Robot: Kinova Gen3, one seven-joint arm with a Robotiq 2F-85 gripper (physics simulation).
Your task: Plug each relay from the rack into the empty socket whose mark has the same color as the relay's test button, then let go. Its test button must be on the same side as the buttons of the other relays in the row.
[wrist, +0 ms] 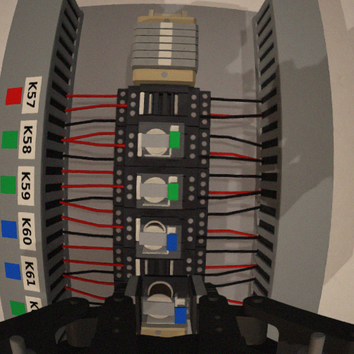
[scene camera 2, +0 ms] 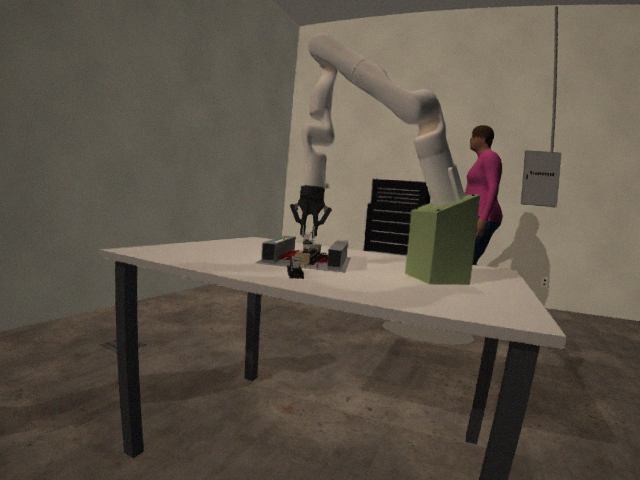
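Gripper (scene camera 2: 308, 237) (wrist: 165, 290), visible in scene camera 2 and wrist view. Grey base plate (wrist: 226, 68), visible.
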